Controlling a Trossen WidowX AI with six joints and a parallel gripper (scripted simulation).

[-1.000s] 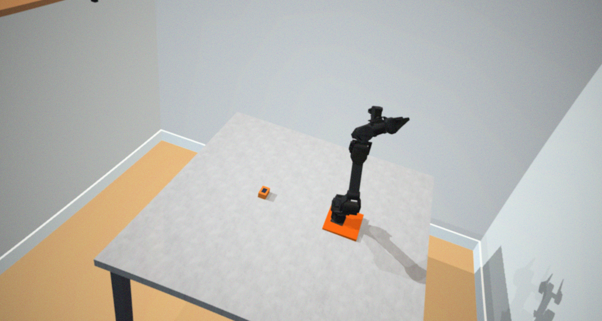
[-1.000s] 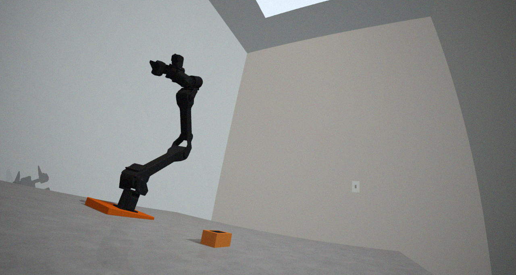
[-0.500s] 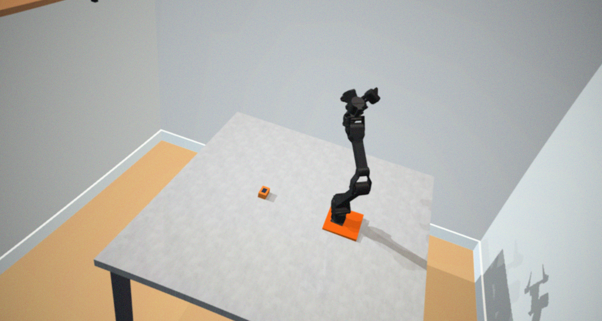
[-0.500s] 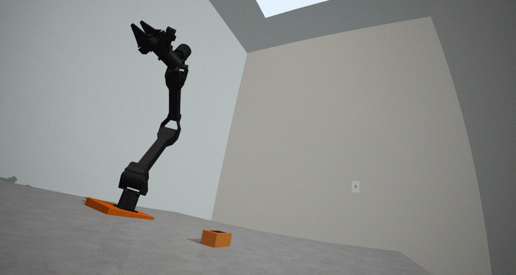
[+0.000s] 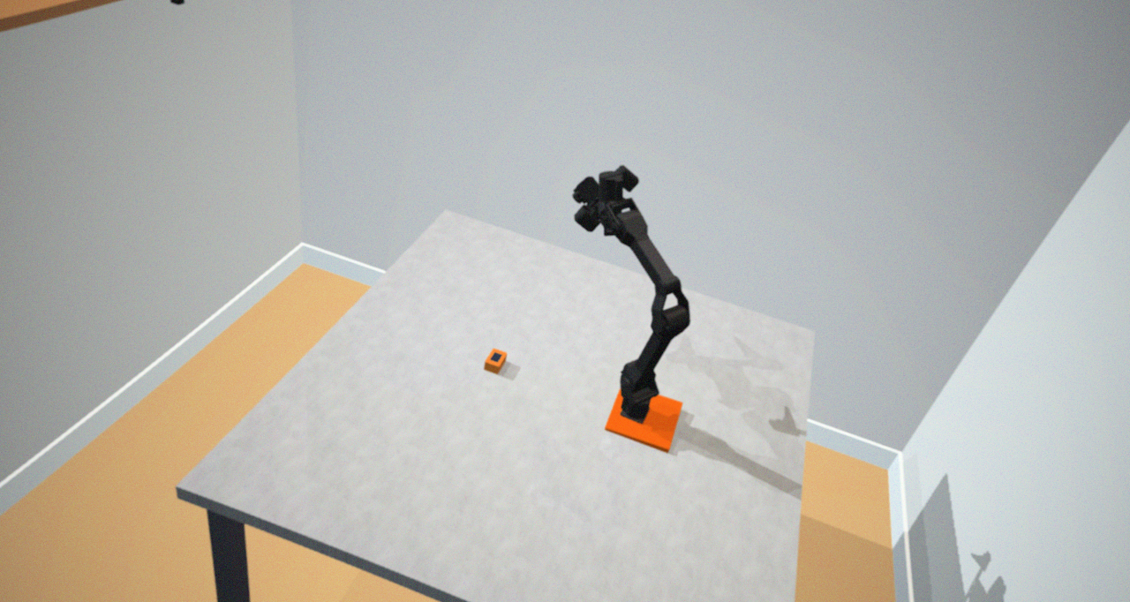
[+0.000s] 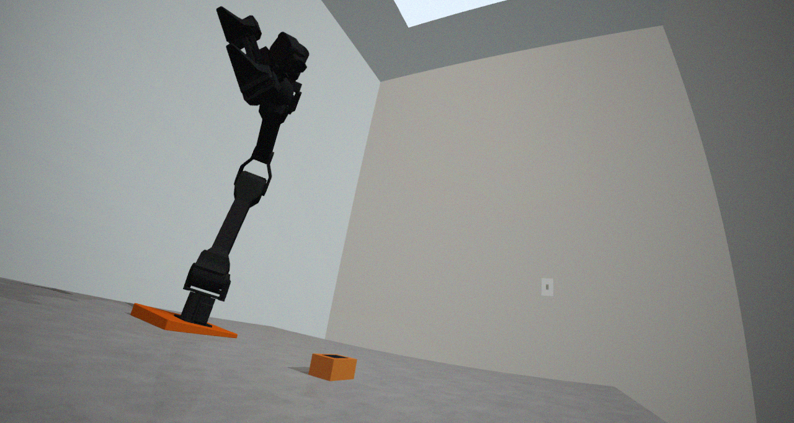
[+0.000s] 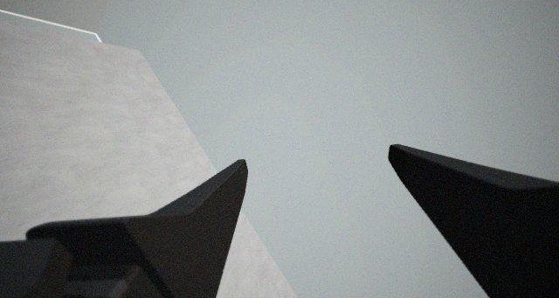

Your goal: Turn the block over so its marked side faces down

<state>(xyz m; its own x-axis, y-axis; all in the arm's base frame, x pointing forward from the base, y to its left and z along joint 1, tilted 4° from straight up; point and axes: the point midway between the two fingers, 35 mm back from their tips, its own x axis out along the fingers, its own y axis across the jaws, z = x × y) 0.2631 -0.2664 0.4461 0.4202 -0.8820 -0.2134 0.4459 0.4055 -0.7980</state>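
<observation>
The orange block lies 110 mm ahead of my gripper tip, 300 mm to the left of it and 440 mm below it.
</observation>
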